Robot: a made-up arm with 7 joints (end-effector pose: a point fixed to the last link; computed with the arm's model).
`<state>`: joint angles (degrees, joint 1 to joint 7).
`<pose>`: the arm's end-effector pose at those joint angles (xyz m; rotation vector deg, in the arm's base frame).
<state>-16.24 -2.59 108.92 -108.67 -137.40 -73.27 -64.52</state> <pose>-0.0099 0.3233 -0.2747 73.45 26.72 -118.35</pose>
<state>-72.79 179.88 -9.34 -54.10 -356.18 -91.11 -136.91</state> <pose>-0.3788 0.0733 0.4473 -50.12 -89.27 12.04</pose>
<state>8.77 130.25 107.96 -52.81 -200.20 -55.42 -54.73</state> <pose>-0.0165 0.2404 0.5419 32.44 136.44 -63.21</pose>
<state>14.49 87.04 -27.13 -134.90 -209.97 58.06 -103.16</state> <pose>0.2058 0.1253 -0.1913 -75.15 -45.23 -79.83</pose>
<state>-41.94 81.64 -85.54 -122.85 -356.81 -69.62 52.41</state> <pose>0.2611 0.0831 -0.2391 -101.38 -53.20 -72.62</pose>
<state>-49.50 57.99 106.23 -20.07 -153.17 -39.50 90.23</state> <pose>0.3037 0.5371 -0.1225 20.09 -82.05 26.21</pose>
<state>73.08 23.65 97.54 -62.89 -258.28 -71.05 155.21</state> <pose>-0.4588 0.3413 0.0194 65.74 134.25 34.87</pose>
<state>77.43 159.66 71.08 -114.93 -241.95 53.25 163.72</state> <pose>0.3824 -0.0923 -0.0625 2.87 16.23 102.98</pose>
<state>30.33 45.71 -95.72 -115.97 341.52 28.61 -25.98</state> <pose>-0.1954 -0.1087 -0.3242 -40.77 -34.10 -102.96</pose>
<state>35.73 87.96 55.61 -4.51 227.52 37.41 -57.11</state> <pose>-0.1183 0.6165 0.0274 -19.43 -160.51 78.74</pose>
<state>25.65 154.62 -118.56 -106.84 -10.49 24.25 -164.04</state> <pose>-0.1679 0.3599 0.1694 94.14 -22.49 79.90</pose>
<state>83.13 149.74 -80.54 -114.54 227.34 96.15 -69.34</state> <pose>-0.1141 0.3781 0.0632 -27.05 18.42 88.33</pose>
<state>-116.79 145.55 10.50 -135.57 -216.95 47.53 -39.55</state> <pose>-0.2202 -0.0138 0.2097 71.57 -111.46 -91.98</pose>
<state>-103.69 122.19 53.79 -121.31 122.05 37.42 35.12</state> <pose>-0.3313 0.0702 0.1503 -25.08 -148.79 -95.71</pose>
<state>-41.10 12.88 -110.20 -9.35 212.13 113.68 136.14</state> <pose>0.3933 0.0475 -0.4896 28.18 139.80 102.78</pose>
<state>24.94 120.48 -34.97 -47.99 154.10 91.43 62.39</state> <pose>0.1658 0.5724 0.0818 0.97 19.11 125.25</pose>
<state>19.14 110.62 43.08 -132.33 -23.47 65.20 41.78</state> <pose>0.2700 0.0728 0.1552 93.94 -108.47 -30.51</pose>
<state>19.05 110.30 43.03 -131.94 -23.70 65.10 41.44</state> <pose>0.2709 0.0755 0.1563 94.63 -108.10 -30.02</pose>
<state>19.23 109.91 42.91 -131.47 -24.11 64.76 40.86</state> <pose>0.2726 0.0794 0.1559 95.59 -107.27 -29.98</pose>
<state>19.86 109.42 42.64 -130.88 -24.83 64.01 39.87</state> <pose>0.2758 0.0851 0.1531 96.97 -105.65 -30.78</pose>
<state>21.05 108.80 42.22 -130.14 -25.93 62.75 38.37</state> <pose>0.2805 0.0933 0.1471 98.85 -103.05 -32.63</pose>
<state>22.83 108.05 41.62 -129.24 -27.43 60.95 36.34</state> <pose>0.2865 0.1040 0.1375 101.18 -99.35 -35.66</pose>
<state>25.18 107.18 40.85 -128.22 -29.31 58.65 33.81</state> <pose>0.2931 0.1171 0.1240 103.76 -94.56 -39.90</pose>
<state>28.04 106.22 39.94 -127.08 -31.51 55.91 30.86</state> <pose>0.2994 0.1325 0.1069 106.36 -88.76 -45.28</pose>
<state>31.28 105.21 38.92 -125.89 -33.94 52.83 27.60</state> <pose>0.3043 0.1494 0.0865 108.68 -82.17 -51.67</pose>
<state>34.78 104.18 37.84 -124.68 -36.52 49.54 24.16</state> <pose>0.3070 0.1671 0.0638 110.49 -75.07 -58.81</pose>
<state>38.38 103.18 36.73 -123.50 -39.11 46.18 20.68</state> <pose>0.3071 0.1849 0.0399 111.58 -67.76 -66.40</pose>
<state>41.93 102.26 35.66 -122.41 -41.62 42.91 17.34</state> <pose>0.3045 0.2017 0.0162 111.87 -60.67 -74.05</pose>
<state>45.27 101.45 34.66 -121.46 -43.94 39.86 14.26</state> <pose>0.2996 0.2167 -0.0060 111.42 -54.14 -81.40</pose>
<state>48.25 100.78 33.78 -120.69 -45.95 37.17 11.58</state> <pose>0.2933 0.2294 -0.0256 110.40 -48.50 -88.01</pose>
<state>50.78 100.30 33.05 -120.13 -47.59 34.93 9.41</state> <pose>0.2868 0.2391 -0.0418 109.03 -44.00 -93.66</pose>
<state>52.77 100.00 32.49 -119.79 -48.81 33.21 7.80</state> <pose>0.2809 0.2458 -0.0542 107.59 -40.72 -98.09</pose>
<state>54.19 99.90 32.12 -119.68 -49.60 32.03 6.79</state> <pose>0.2766 0.2495 -0.0627 106.31 -38.73 -101.24</pose>
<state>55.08 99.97 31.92 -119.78 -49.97 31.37 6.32</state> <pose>0.2739 0.2504 -0.0678 105.28 -37.87 -103.15</pose>
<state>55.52 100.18 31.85 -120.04 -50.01 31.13 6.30</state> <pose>0.2729 0.2491 -0.0700 104.53 -37.93 -104.06</pose>
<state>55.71 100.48 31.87 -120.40 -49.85 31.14 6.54</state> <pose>0.2729 0.2466 -0.0706 103.94 -38.51 -104.38</pose>
